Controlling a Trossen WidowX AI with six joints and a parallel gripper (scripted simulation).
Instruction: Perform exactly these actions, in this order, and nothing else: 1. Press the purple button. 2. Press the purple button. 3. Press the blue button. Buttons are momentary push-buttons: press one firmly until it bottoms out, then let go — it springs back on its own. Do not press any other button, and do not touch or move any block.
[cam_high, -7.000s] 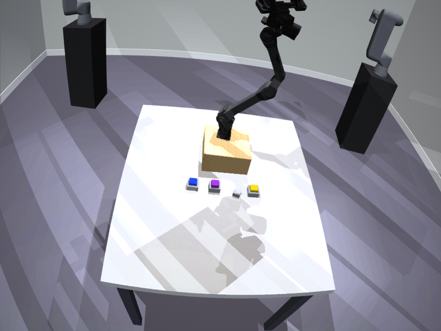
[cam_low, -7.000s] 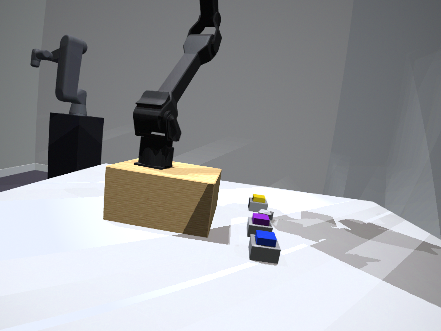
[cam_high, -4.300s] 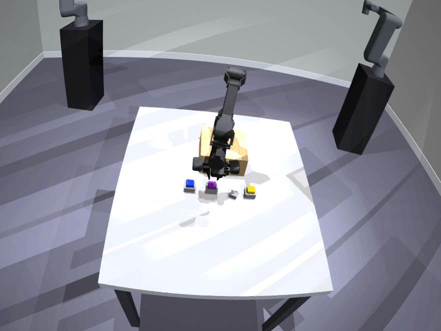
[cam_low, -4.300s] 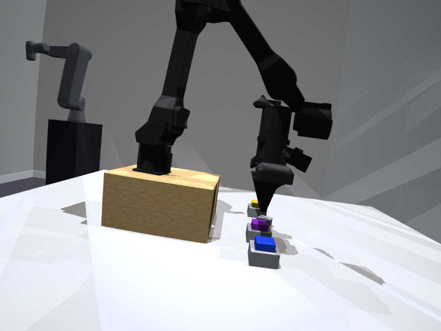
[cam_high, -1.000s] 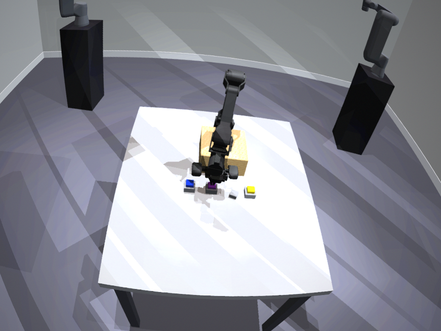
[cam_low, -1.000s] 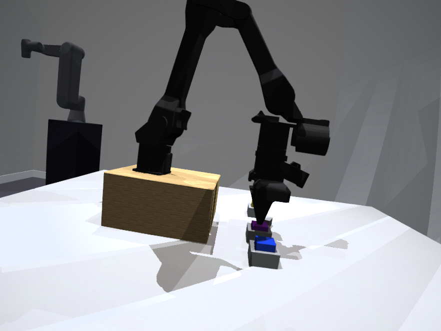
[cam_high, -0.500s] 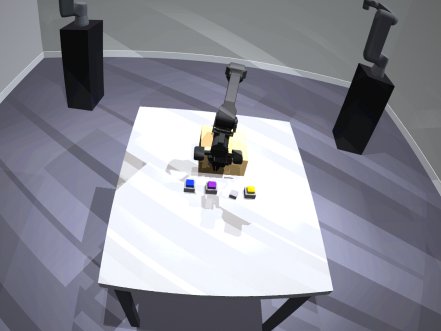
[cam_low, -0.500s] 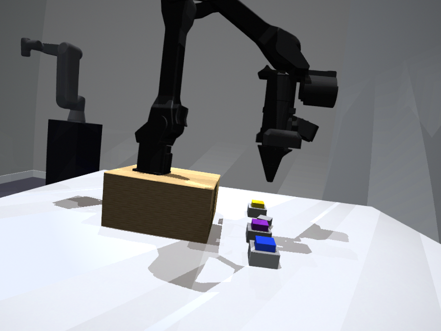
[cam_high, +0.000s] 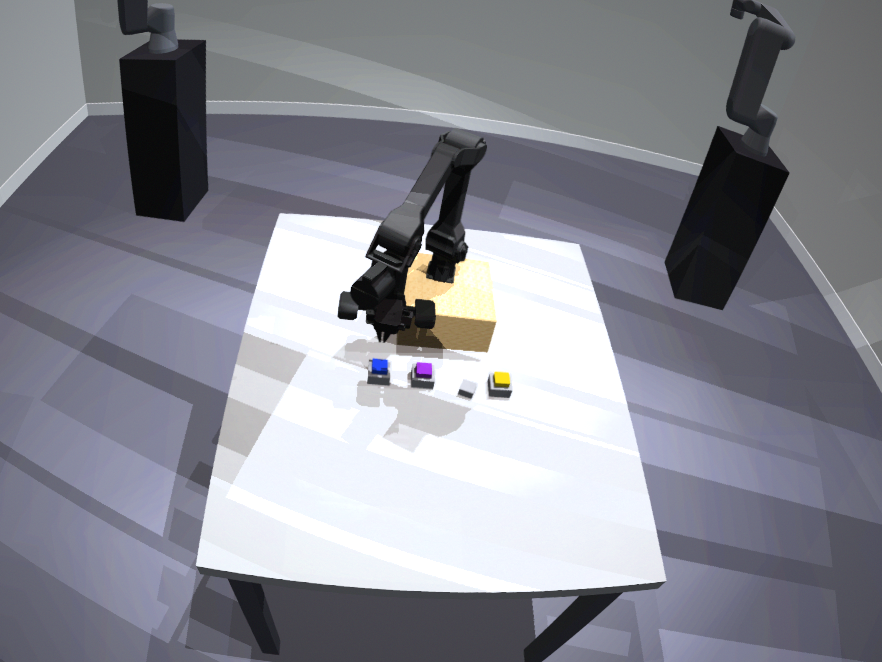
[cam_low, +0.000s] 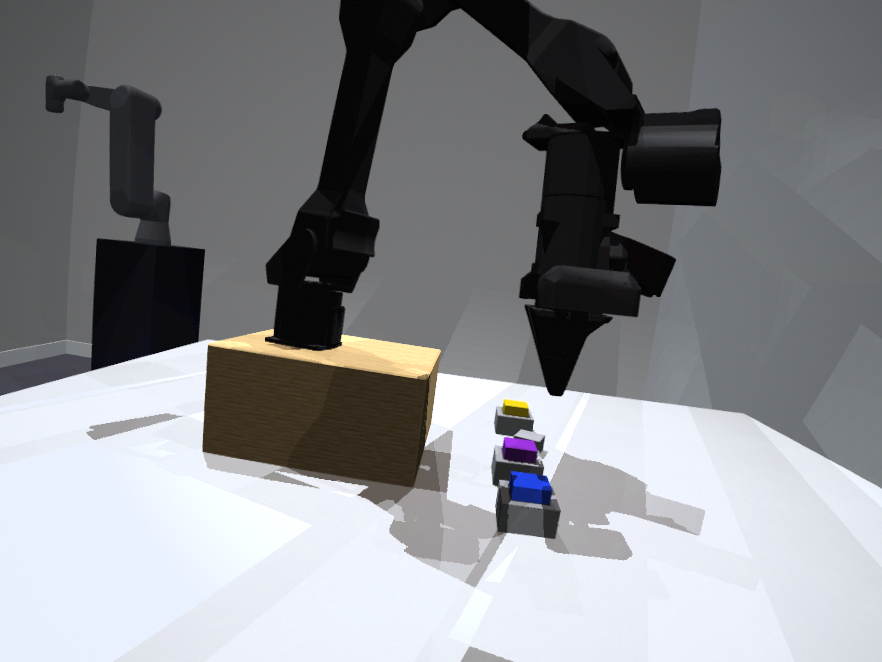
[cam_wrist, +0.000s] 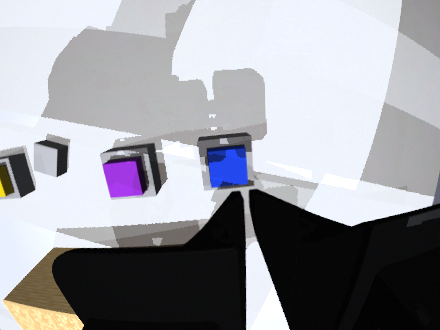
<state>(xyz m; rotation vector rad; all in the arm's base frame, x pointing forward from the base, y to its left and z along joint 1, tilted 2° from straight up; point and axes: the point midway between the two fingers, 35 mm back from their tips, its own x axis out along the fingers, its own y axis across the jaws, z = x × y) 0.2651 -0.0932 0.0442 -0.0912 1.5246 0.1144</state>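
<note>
The blue button lies 10 mm behind my gripper tip and 80 mm below it. Also, from my gripper tip: yellow button: 40 mm behind, 260 mm to the left, 80 mm below; then purple button: 20 mm behind, 90 mm to the left, 80 mm below; then grey block: 10 mm behind, 190 mm to the left, 110 mm below.
</note>
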